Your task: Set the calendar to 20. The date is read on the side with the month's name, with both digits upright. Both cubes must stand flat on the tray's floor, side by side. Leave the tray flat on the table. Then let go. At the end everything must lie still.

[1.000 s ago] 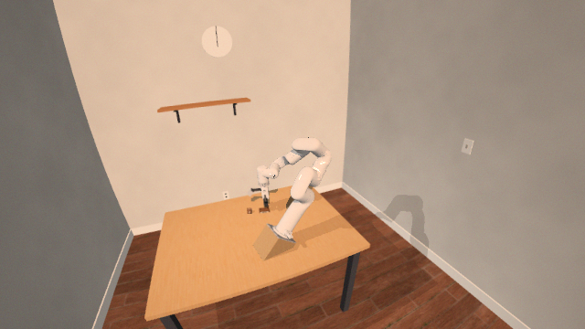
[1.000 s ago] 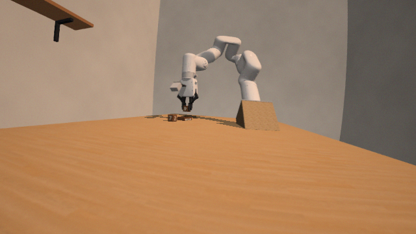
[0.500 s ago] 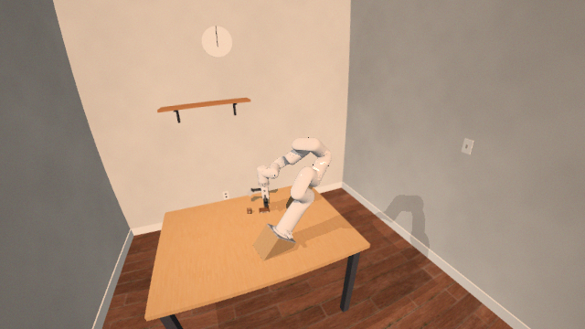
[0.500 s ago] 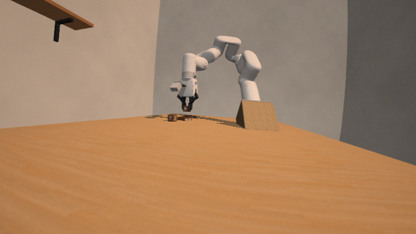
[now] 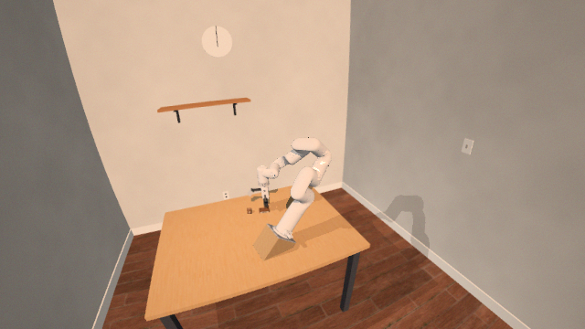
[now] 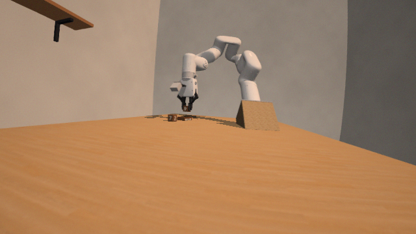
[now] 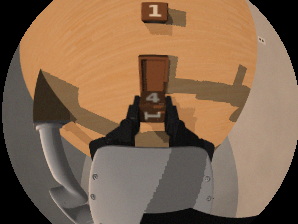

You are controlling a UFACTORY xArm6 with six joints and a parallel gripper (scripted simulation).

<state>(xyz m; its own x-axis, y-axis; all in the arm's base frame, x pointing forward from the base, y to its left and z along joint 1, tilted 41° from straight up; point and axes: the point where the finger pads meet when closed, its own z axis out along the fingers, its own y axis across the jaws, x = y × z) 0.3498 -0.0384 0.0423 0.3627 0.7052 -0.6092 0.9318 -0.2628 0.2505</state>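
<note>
My hand is 1 cm short of the brown tray, 2 cm to the right of it and 7 cm above it.
</note>
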